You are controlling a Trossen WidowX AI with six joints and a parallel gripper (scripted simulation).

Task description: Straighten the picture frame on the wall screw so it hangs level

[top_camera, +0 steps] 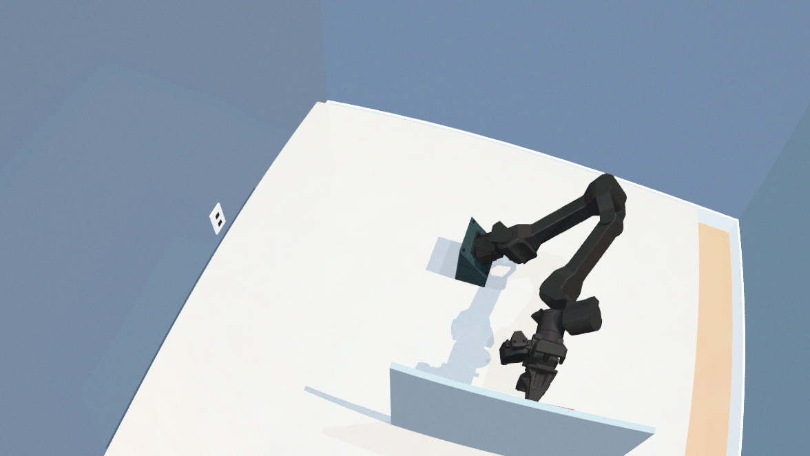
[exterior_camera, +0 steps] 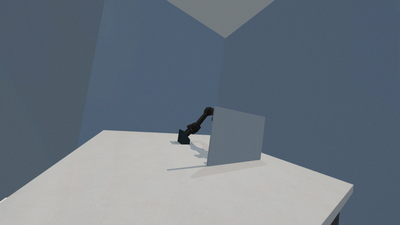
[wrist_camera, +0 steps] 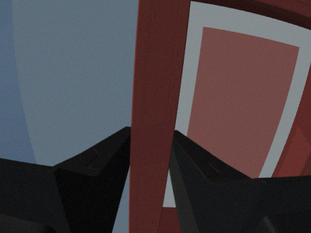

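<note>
Now: gripper tip 10 mm short of the picture frame and 50 mm above it. Round my gripper tip: wall panel (20 mm ahead, 10 mm to the right, 70 mm below).
</note>
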